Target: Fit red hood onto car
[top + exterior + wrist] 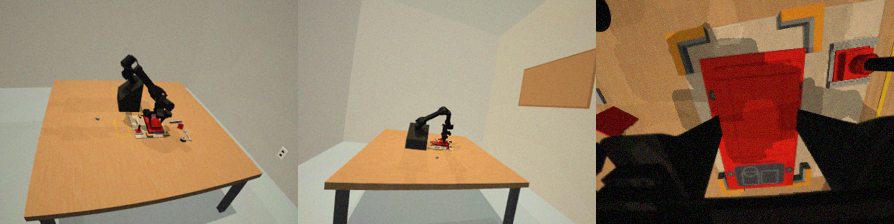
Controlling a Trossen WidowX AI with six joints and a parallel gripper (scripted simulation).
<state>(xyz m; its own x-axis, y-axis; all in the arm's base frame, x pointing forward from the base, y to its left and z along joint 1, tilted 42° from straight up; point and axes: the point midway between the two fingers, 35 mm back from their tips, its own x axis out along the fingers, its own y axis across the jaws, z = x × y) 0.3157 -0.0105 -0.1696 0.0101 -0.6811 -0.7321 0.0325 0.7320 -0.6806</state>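
Right now the red hood is 10 mm above my gripper tip. From my gripper tip the other things lie so: wheel 170 mm to the left, 130 mm ahead, 30 mm below; grey bar 190 mm to the left, 70 mm behind, 30 mm below.
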